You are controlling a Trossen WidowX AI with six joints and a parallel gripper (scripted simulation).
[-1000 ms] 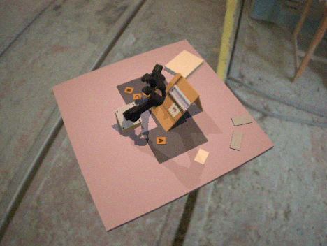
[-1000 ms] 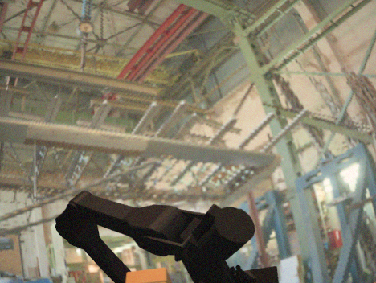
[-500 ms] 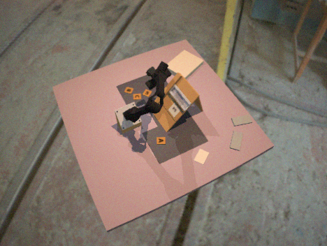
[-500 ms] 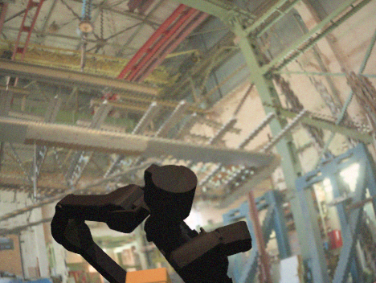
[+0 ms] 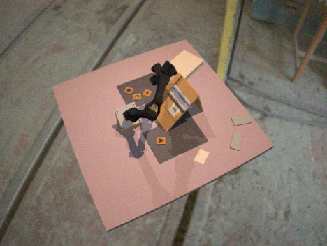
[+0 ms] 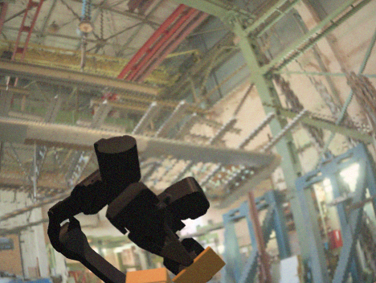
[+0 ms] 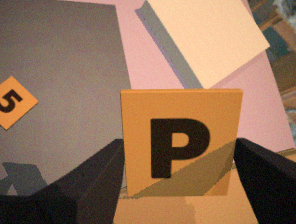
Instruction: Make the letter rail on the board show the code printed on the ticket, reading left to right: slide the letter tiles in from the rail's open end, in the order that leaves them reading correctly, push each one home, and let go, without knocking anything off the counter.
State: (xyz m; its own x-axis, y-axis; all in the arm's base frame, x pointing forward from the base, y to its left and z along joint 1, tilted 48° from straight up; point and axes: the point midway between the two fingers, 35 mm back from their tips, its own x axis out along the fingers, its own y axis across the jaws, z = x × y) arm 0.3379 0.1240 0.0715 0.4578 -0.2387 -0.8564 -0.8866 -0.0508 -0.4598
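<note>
Now: the white ticket 19 cm to the right of my gripper tip, 15 cm below it and 5 cm behind it. Round my gripper tip: orange tile (right at my gripper tip); cream slab (35 cm ahead, 24 cm below, 21 cm to the left).
</note>
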